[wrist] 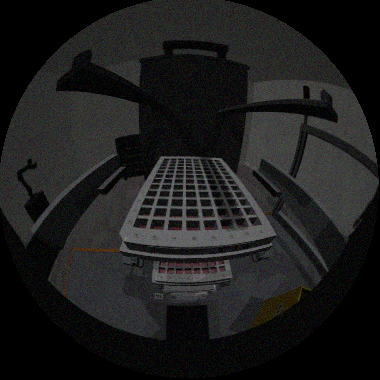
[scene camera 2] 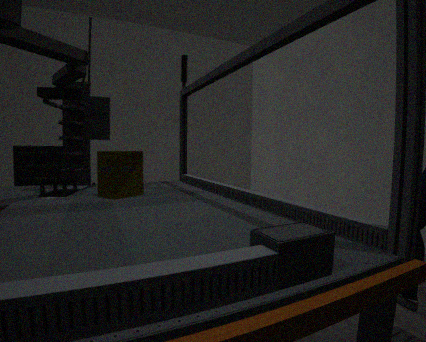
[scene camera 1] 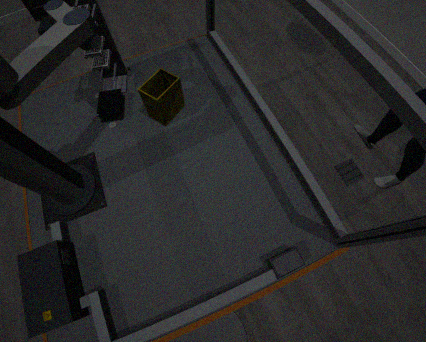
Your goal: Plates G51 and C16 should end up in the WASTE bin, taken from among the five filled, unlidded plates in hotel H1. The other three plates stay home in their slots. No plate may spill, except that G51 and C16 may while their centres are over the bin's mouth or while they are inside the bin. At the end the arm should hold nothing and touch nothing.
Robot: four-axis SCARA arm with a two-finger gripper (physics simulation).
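Places are measured from the arm's base along level axes (x ahead, y left, z up), in metres.
Where they show: gripper, fingertip midpoint: [wrist: 191,160]; arm's base, link origin: [scene camera 1: 72,190].
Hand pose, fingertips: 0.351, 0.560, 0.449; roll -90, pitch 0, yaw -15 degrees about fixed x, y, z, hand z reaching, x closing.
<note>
Things, the pixels of their top centre, and the offset from my fingertips, as dx, dy, dz.
- white multi-well plate, top centre: [wrist: 194,177] [scene camera 2: 71,106] -0.004, -0.022, -0.007
- lower plate, top centre: [wrist: 190,233] [scene camera 2: 71,121] -0.004, -0.022, -0.085
- yellow WASTE bin, top centre: [scene camera 2: 120,151] [scene camera 1: 158,83] +0.217, -0.328, -0.236
- dark block, top centre: [wrist: 187,328] [scene camera 2: 59,178] [scene camera 1: 108,100] -0.050, -0.189, -0.366
- grey box, top centre: [scene camera 2: 292,230] [scene camera 1: 288,262] +0.399, -1.227, -0.361
My gripper [wrist: 191,160] is open in the wrist view, its two long fingers along the left and right sides of a white multi-well plate [wrist: 195,239], with visible gaps. The plate is level, in hotel H1 [wrist: 194,90] [scene camera 1: 111,50], whose dark back panel stands behind it. The label on its front edge cannot be read. A lower plate [wrist: 192,276] with reddish wells shows beneath it, and edges of further shelves or plates below that. The yellow WASTE bin [scene camera 1: 165,107] [scene camera 2: 120,175] [wrist: 277,307] stands upright on the floor beside the hotel. The codes G51 and C16 are not legible.
A dark block [scene camera 1: 111,105] stands in front of the hotel. A low rail [scene camera 1: 280,130] [scene camera 2: 280,202] runs along one side of the cell, and a grey box [scene camera 1: 287,261] [scene camera 2: 292,250] is at the near corner. A person's legs [scene camera 1: 387,127] show outside the rail.
</note>
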